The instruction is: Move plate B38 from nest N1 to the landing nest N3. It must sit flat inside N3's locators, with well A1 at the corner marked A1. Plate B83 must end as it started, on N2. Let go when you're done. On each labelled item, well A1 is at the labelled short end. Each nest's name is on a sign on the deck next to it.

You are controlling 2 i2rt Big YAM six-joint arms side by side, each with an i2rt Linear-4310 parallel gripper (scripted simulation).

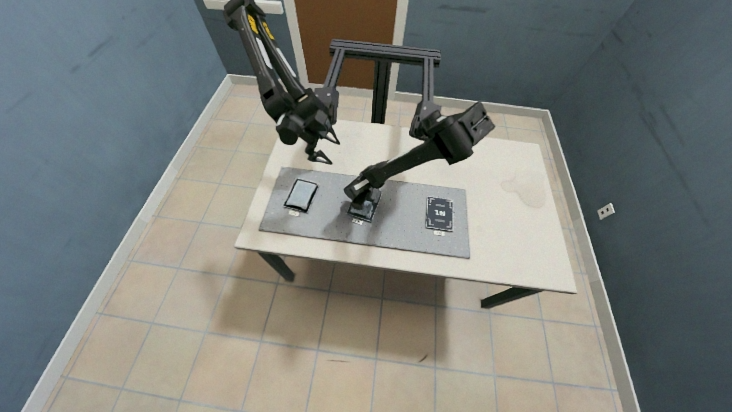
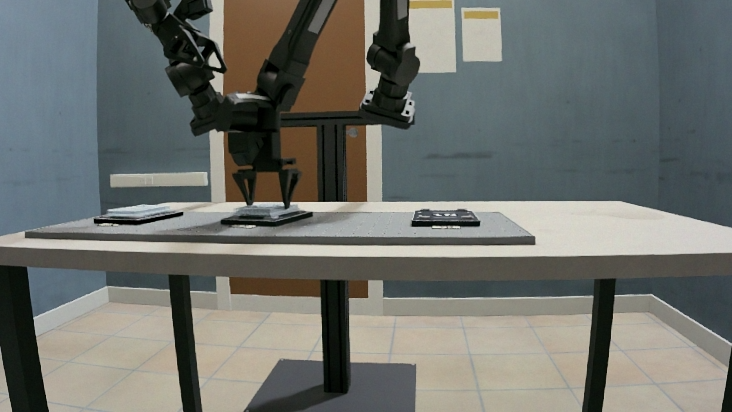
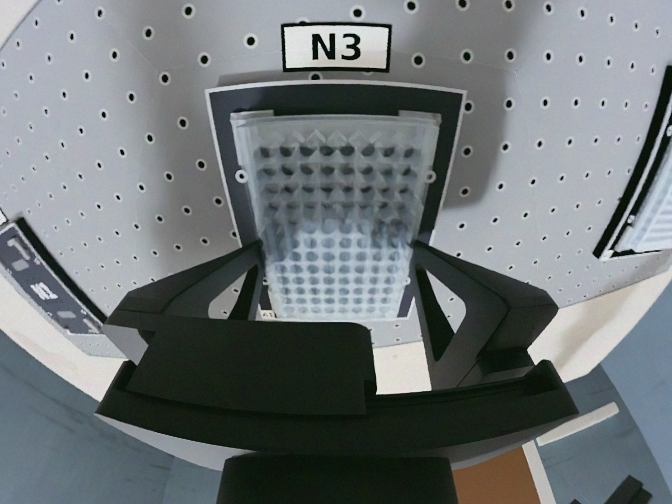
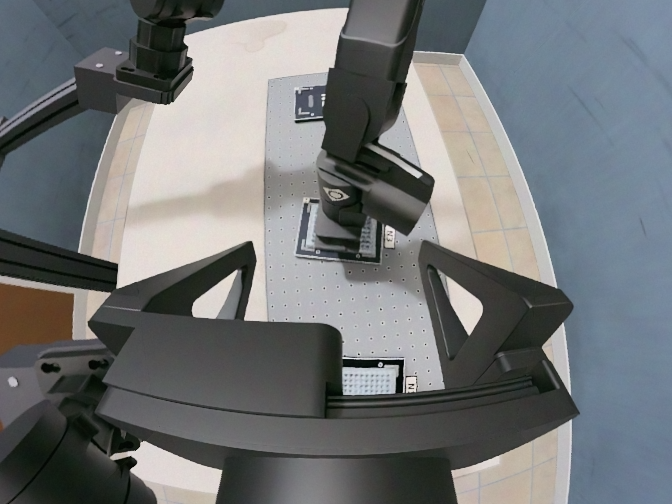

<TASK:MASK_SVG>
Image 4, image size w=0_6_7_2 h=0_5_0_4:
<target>my right gripper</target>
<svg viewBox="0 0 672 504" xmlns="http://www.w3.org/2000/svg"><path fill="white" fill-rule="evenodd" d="M87 322L89 329L116 356L116 359L102 380L108 388L94 413L127 433L162 450L196 464L222 470L215 504L458 504L452 476L453 470L471 467L514 450L549 433L580 414L553 363L542 349L542 346L562 325L574 308L573 303L559 288L464 256L428 240L423 240L421 243L418 264L445 389L392 394L343 395L342 334L337 328L318 322L244 320L257 264L257 256L252 240L247 240L209 257L114 289ZM438 270L469 292L482 304L482 315L470 335L468 335L449 301ZM237 270L228 296L216 318L194 317L192 313L194 302Z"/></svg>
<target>clear plate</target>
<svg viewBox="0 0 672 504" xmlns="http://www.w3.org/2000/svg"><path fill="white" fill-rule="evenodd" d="M368 216L364 228L361 229L358 253L375 254L377 220ZM318 204L313 204L311 208L306 240L307 248L315 248L315 225Z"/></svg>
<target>clear plate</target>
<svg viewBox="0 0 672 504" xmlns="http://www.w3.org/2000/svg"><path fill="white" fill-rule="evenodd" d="M343 367L343 395L395 393L396 368Z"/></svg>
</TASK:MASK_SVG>
